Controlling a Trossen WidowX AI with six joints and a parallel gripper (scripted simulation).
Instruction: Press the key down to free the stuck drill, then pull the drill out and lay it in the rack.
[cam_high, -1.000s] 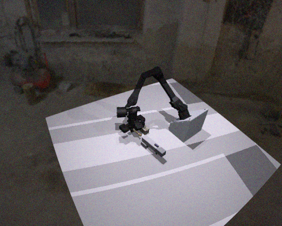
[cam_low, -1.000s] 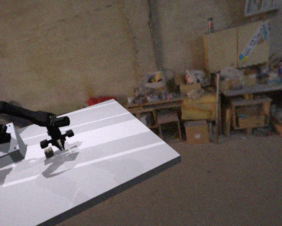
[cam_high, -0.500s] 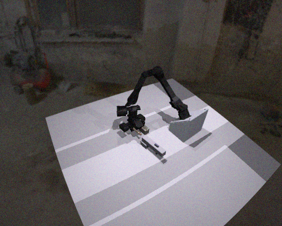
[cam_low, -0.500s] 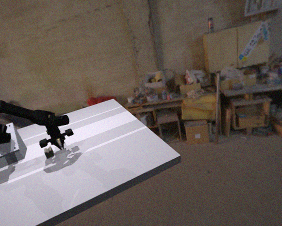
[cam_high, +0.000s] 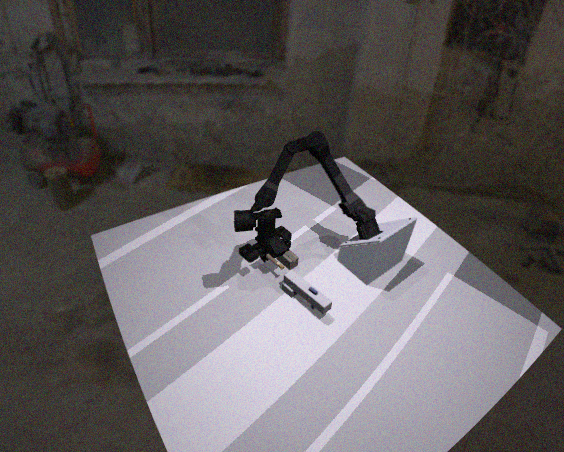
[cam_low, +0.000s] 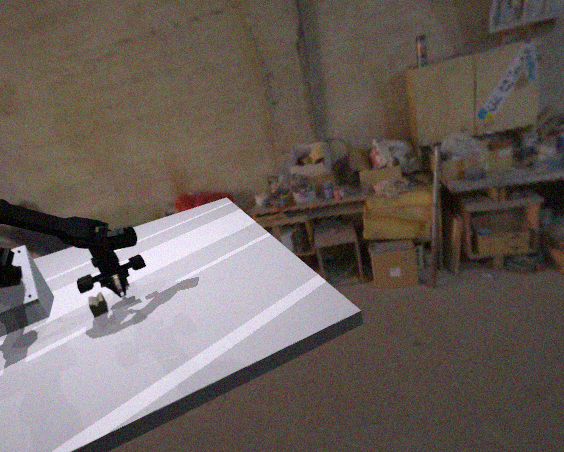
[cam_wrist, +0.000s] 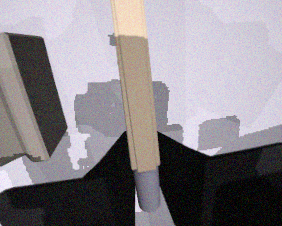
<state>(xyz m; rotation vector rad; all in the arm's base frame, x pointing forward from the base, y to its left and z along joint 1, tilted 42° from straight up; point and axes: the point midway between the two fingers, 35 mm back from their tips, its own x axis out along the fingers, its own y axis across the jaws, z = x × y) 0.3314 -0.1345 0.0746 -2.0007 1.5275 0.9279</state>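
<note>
Right now the drill is 1 cm behind my gripper tip, 4 cm to the left of it and 4 cm above it. The rest, counted from my gripper tip: grey housing 5 cm behind, 20 cm to the left, 2 cm above; blue key 5 cm behind, 23 cm to the left, 3 cm above; rack 8 cm behind, 2 cm to the left, 1 cm below.
</note>
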